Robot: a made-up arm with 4 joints. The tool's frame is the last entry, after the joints.
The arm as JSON. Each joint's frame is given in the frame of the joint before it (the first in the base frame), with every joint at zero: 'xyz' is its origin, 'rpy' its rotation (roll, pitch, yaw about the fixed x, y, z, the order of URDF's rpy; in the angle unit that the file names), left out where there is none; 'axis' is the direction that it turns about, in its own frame. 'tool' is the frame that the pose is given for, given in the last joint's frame.
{
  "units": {
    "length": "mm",
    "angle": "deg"
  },
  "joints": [
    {
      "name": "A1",
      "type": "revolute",
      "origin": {
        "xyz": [
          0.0,
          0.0,
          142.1
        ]
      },
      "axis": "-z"
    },
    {
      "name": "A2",
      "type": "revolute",
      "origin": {
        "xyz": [
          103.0,
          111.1,
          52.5
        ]
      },
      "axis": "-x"
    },
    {
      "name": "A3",
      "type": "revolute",
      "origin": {
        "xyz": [
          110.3,
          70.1,
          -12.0
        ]
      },
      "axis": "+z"
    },
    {
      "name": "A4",
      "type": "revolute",
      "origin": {
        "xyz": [
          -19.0,
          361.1,
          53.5
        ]
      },
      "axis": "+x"
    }
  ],
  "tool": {
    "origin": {
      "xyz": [
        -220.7,
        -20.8,
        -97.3
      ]
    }
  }
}
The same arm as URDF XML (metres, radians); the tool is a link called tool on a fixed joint. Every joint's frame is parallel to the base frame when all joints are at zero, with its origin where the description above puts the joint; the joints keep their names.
<robot name="arm">
  <joint name="tool_fixed" type="fixed">
    <parent link="link4"/>
    <child link="tool"/>
    <origin xyz="-0.2207 -0.0208 -0.0973"/>
  </joint>
  <joint name="A4" type="continuous">
    <parent link="link3"/>
    <child link="link4"/>
    <origin xyz="-0.019 0.3611 0.0535"/>
    <axis xyz="1 0 0"/>
  </joint>
  <joint name="A3" type="continuous">
    <parent link="link2"/>
    <child link="link3"/>
    <origin xyz="0.1103 0.0701 -0.012"/>
    <axis xyz="0 0 1"/>
  </joint>
  <joint name="A2" type="continuous">
    <parent link="link1"/>
    <child link="link2"/>
    <origin xyz="0.103 0.1111 0.0525"/>
    <axis xyz="-1 0 0"/>
  </joint>
  <joint name="A1" type="continuous">
    <parent link="base_link"/>
    <child link="link1"/>
    <origin xyz="0 0 0.1421"/>
    <axis xyz="0 0 -1"/>
  </joint>
  <link name="base_link"/>
  <link name="link1"/>
  <link name="link2"/>
  <link name="link3"/>
  <link name="link4"/>
  <link name="tool"/>
</robot>

